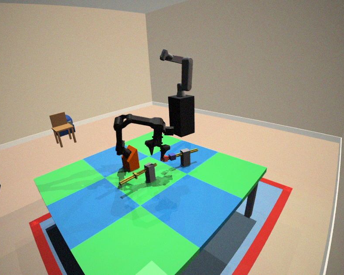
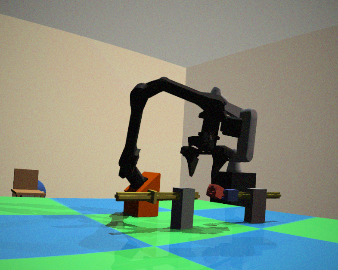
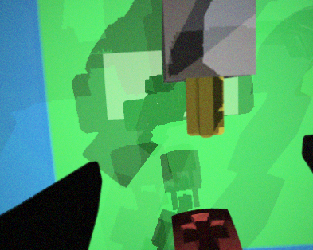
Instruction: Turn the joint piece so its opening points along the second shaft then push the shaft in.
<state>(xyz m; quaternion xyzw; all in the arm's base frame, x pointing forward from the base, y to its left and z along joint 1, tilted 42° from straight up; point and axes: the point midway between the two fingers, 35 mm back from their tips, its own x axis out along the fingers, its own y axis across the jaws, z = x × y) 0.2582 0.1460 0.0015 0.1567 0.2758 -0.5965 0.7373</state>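
Now: gripper tip 20 mm past the red joint piece, 80 mm to the right of it and 50 mm above it.
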